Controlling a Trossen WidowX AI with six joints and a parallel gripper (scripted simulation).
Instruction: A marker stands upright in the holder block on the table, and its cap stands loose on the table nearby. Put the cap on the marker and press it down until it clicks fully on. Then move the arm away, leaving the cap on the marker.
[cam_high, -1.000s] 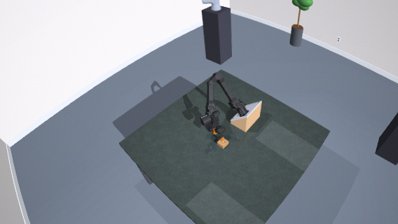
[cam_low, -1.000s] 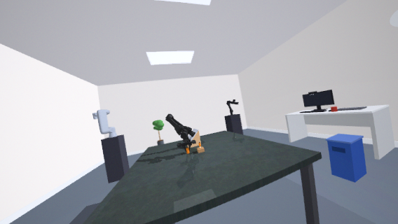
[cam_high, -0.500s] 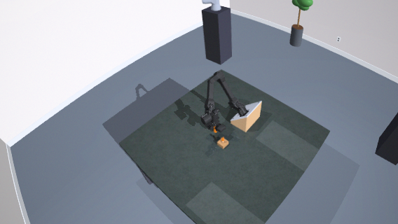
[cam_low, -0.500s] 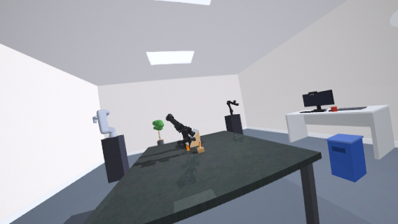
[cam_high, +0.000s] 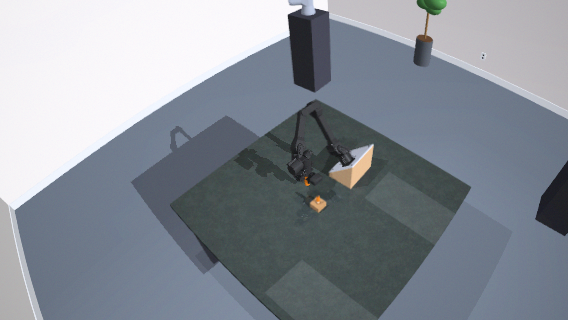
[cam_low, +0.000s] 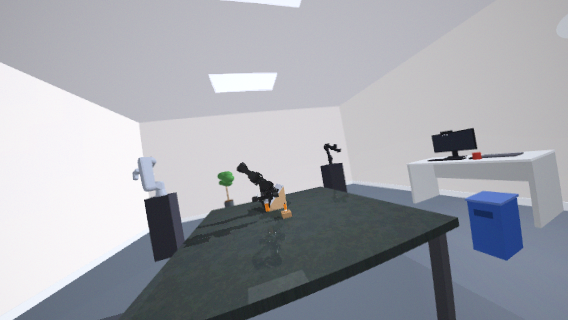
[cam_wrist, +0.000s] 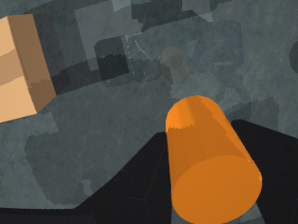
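Right now the holder block is 12 cm to the left of my gripper tip, 5 cm below it and 5 cm ahead of it. From my gripper tip the other things lie so: orange cap 1 cm above.
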